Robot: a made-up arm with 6 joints.
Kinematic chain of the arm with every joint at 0, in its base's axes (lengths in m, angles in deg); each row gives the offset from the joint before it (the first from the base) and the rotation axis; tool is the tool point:
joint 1: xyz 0 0 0.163 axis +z
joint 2: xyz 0 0 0 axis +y
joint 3: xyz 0 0 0.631 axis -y
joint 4: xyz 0 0 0 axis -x
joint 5: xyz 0.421 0 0 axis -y
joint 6: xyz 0 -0.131 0 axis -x
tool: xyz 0 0 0
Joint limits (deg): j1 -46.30..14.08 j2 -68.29..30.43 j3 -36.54..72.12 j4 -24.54..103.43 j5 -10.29..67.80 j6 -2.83..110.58
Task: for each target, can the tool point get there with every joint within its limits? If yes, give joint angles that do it. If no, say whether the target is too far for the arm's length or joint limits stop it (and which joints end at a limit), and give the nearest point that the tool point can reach.
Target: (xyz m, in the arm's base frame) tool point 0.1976 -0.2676 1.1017
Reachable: yes | joints -33.47 1.66 39.32 29.30 29.60 74.66
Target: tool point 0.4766 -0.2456 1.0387
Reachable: yes | joints -26.57 17.61 38.81 87.18 58.11 80.36
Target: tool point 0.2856 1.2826 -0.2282
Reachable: no: too far | nearest point 0.5761 0.1759 0.3695 | short by 1.291 m
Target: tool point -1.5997 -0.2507 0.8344
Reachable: no: too far | nearest point -0.9782 -0.1533 0.5736 | short by 0.681 m
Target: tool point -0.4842 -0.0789 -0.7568
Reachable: no: joint limits stop it (at a limit: joint 1, joint 2, joint 3, joint 4) | nearest point 0.2138 -0.3963 0.2983 | short by 1.304 m
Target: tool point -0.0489 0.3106 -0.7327
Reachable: no: joint limits stop it (at a limit: joint 1, joint 2, joint 3, joint 4) | nearest point 0.4502 -0.0100 0.2983 | short by 1.189 m
